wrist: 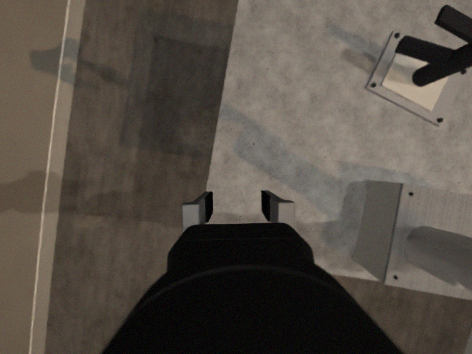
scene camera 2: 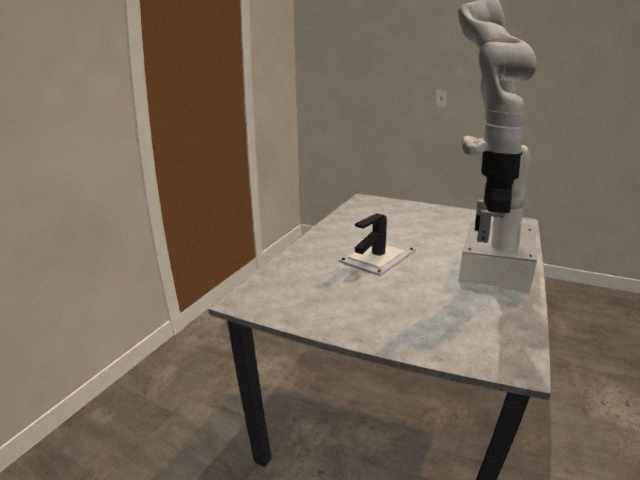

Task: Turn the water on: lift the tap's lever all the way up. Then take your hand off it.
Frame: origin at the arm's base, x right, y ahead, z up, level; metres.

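Seen in the pictures: gripper, fingertip midpoint: (wrist: 237, 201) (scene camera 2: 481, 235); arm's base at its link origin: (wrist: 425, 246) (scene camera 2: 505, 245).
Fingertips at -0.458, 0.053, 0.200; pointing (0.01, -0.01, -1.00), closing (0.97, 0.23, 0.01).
Offsets run from my fingertips to a thing's top centre, as dx, dy, dz. "*": to the spot under its first point. Level surfaces: height alone.
A black tap @[* +0.416, +0.366, -0.242] (scene camera 2: 379, 240) (wrist: 442, 66) stands upright on a pale square base plate @[+0.438, +0.374, -0.300] (scene camera 2: 392, 264) (wrist: 436, 113). Its flat lever @[+0.377, +0.388, -0.156] (scene camera 2: 368, 221) (wrist: 456, 23) sticks out from the top of the column, above the spout @[+0.370, +0.390, -0.213] (scene camera 2: 366, 243) (wrist: 424, 48), with a gap between them. The lever's exact tilt is hard to tell. My gripper (scene camera 2: 482, 224) (wrist: 237, 201) is open with nothing between its fingers. It is well to the right of the tap in the scene view, apart from it and above the table. The tap is at the upper right in the wrist view, partly cut off.
The grey table @[dz -0.312] (scene camera 2: 320, 310) (wrist: 295, 100) carries the tap's plate and the arm's box-shaped base (scene camera 2: 496, 269) (wrist: 377, 230), which stands close beside my gripper in the scene view. The table's edge runs left of the fingers in the wrist view. A wall with a brown door (scene camera 2: 201, 155) stands beyond the table.
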